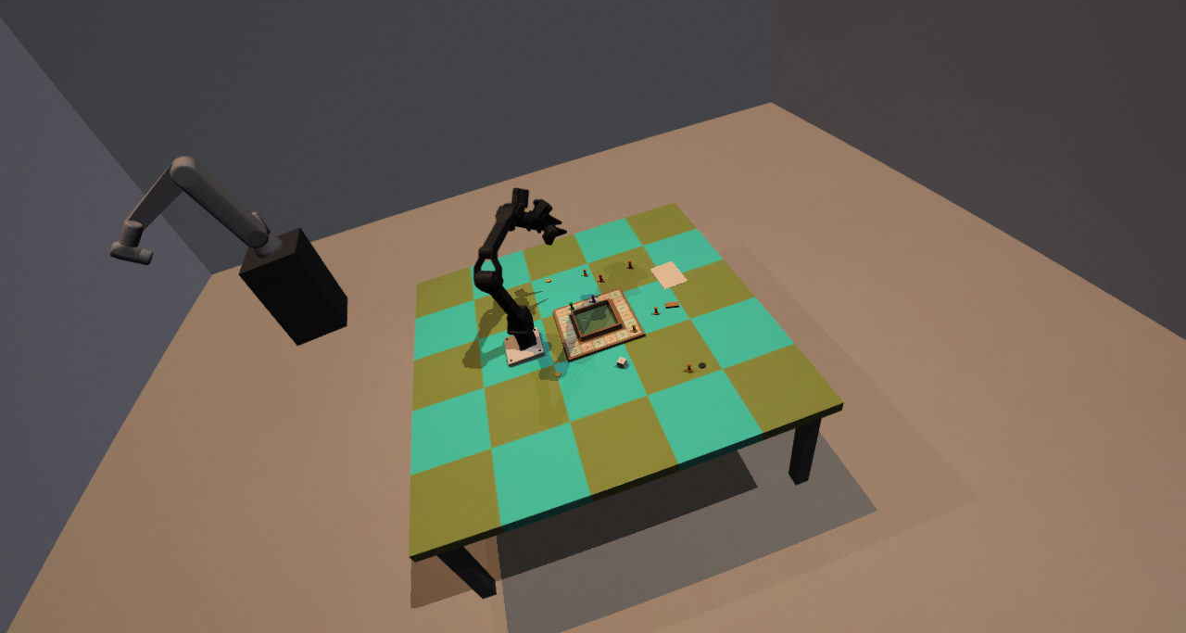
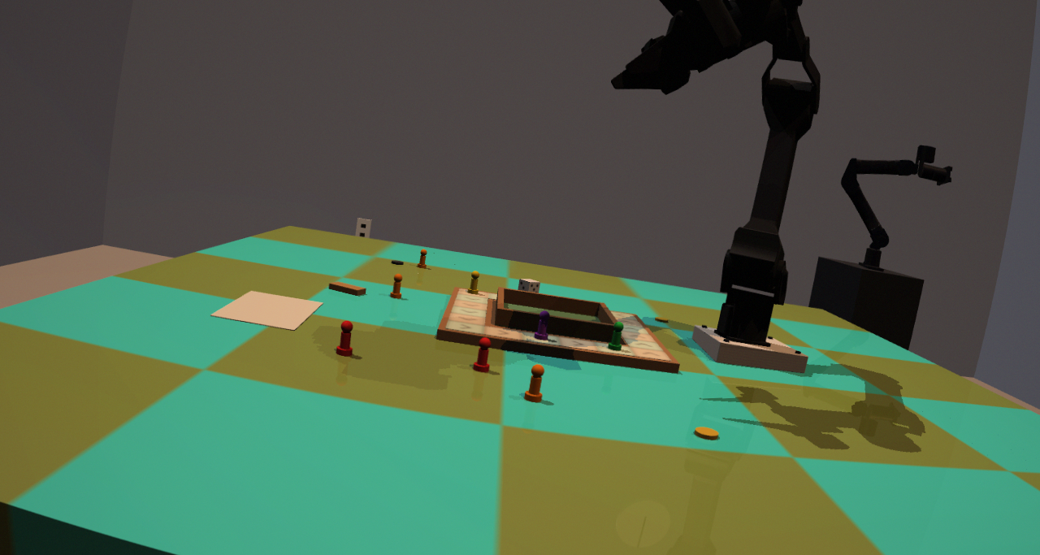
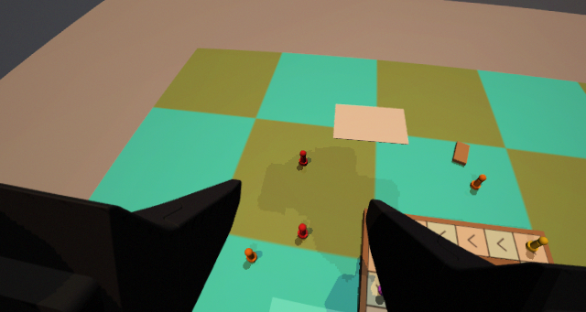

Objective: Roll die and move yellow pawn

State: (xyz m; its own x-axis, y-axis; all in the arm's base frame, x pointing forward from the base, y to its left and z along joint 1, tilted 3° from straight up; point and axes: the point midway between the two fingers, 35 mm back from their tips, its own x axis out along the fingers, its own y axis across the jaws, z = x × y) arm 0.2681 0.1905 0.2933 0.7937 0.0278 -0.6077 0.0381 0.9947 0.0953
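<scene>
My gripper tip is 2 cm past the white die, 45 cm to the left of it and 30 cm above it. The rest, counted from my gripper tip: sunken tray (2 cm behind, 21 cm to the right, 31 cm below); green pawn (7 cm behind, 9 cm to the right, 29 cm below); purple pawn (2 cm ahead, 10 cm to the right, 29 cm below).
</scene>
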